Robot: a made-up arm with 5 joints.
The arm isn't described. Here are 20 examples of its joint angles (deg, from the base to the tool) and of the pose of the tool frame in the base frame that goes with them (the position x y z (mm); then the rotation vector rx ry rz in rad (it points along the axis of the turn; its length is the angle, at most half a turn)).
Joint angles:
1: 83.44 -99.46 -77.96 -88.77 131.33
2: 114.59 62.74 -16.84 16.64 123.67
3: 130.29 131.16 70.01 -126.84 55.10
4: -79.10 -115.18 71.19 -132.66 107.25
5: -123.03 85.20 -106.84 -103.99 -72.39
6: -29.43 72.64 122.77 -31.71 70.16
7: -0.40 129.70 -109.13 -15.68 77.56
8: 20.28 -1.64 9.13 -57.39 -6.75
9: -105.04 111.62 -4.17 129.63 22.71
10: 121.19 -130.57 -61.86 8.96 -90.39
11: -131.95 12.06 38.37 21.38 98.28
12: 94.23 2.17 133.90 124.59 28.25
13: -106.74 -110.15 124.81 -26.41 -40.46
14: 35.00 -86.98 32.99 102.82 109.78
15: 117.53 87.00 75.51 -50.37 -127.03
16: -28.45 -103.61 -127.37 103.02 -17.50
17: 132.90 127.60 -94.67 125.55 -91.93
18: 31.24 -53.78 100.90 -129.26 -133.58
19: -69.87 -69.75 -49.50 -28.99 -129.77
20: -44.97 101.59 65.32 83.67 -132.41
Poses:
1: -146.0 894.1 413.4 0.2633 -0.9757 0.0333
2: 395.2 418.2 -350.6 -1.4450 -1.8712 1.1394
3: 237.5 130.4 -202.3 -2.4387 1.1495 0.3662
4: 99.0 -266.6 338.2 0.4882 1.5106 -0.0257
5: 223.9 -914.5 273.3 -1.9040 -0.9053 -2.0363
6: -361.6 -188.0 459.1 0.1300 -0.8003 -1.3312
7: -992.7 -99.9 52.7 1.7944 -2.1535 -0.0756
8: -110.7 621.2 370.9 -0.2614 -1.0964 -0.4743
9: 454.7 -745.1 -171.2 -1.2729 0.3649 -0.8967
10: 254.8 752.9 560.8 0.4035 2.4356 0.3714
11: -117.2 -416.6 -105.5 -1.5727 1.3358 0.8887
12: 140.0 141.1 -60.2 -2.6270 1.1832 0.6891
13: -11.9 -442.5 -157.5 -0.7236 0.6351 0.2532
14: -207.2 560.1 642.2 -0.5614 -1.6616 -2.2156
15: 310.3 59.9 68.0 -2.0067 0.2401 1.7091
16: -934.3 39.1 64.6 -0.0857 -0.8476 1.9118
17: 576.8 723.1 340.3 1.1080 2.5875 -0.0963
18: -81.7 230.9 350.3 2.6166 1.3502 -0.7967
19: -448.9 -635.1 616.9 2.2654 -1.1000 -1.1970
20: -60.1 -251.0 4.9 -1.1905 -2.2142 0.2146
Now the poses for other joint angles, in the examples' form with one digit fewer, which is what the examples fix.
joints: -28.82 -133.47 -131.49 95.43 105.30
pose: -874 12 154 -1.086 0.437 1.105
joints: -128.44 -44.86 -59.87 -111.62 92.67
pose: 379 -807 524 -1.426 -0.687 -2.642
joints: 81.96 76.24 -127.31 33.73 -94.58
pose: -134 979 80 0.590 0.302 0.374
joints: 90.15 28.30 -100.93 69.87 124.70
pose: 21 920 -39 0.240 -2.385 -0.031
